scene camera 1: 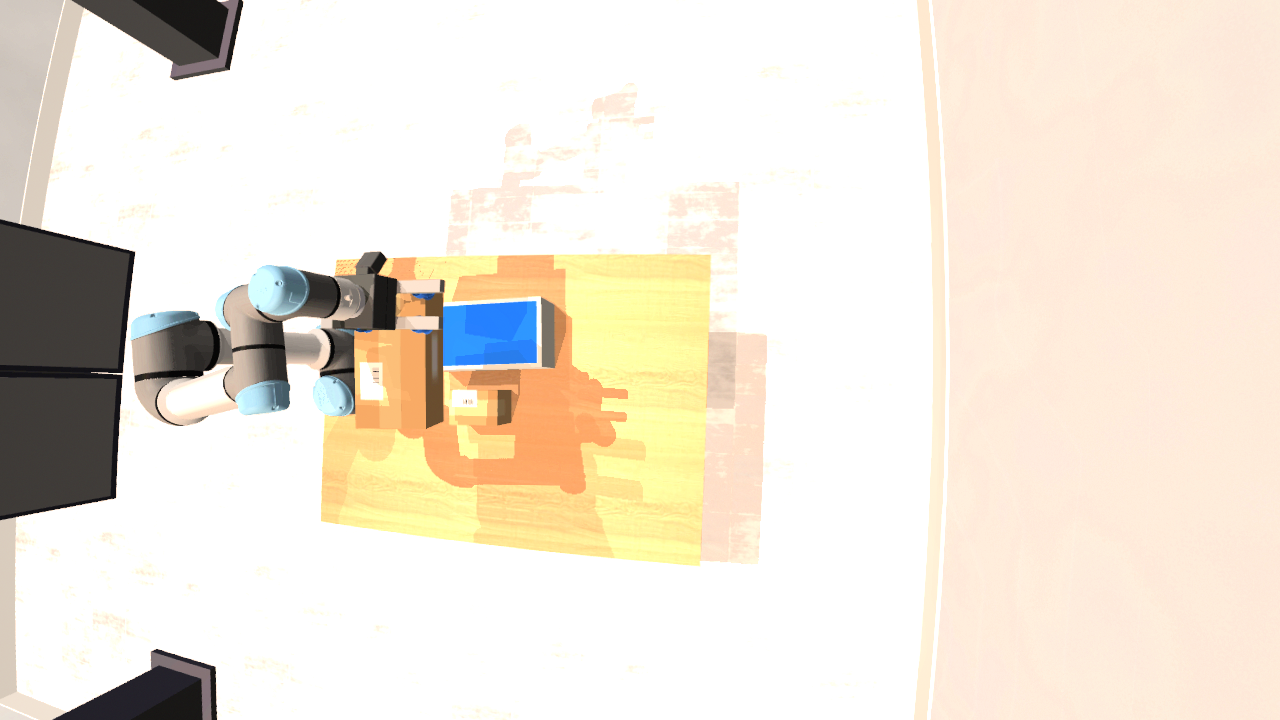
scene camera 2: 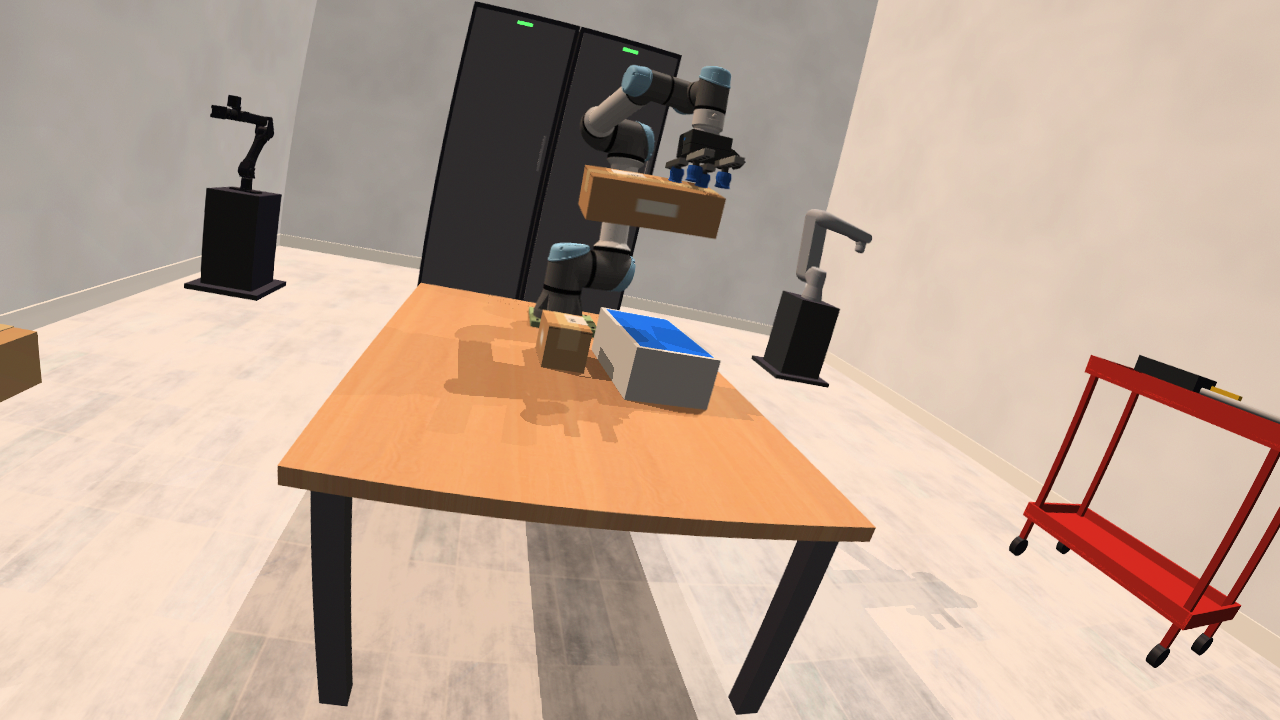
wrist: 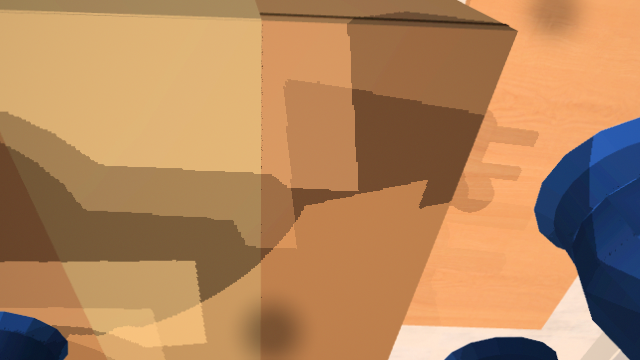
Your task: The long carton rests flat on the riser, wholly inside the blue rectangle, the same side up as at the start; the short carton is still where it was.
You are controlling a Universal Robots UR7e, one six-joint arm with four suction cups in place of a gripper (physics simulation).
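Frame: origin at the arm's base, x back, y right, z up, level; centimetres.
Seen in the pictures: hand at its tool point: [scene camera 1: 399, 308] [scene camera 2: 697, 186] [wrist: 279, 269].
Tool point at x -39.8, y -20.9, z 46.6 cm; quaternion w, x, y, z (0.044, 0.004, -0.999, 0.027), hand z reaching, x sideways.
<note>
Offsets run from my tool point to a thing's top centre. Level surfaces: height alone.
The long carton [scene camera 1: 398, 398] [scene camera 2: 612, 204] [wrist: 150, 95] hangs high above the table, roughly level, label face up in scene camera 1. My suction gripper [scene camera 1: 393, 308] [scene camera 2: 698, 176] holds it near one end; the exact cup contact is partly hidden. Its long side runs across the length of the blue rectangle {dx -0.1, dy +1.4, dz -36.5 cm} [scene camera 1: 492, 331] [scene camera 2: 657, 331]. That rectangle lies on top of the white-grey riser {dx -0.1, dy +1.4, dz -36.5 cm} [scene camera 1: 545, 333] [scene camera 2: 671, 380], beyond the carton in scene camera 1. The short carton {dx +2.5, dy +22.9, dz -38.5 cm} [scene camera 1: 474, 413] [scene camera 2: 563, 347] stands on the table beside the riser, apart from the held carton.
The wooden table {dz -48.5 cm} [scene camera 1: 644, 313] [scene camera 2: 537, 465] carries the riser, the short carton and the arm's base. Dark cabinets [scene camera 1: 58, 304] [scene camera 2: 501, 134] stand behind the arm. A red cart [scene camera 2: 1109, 555] stands off to the right in scene camera 2.
</note>
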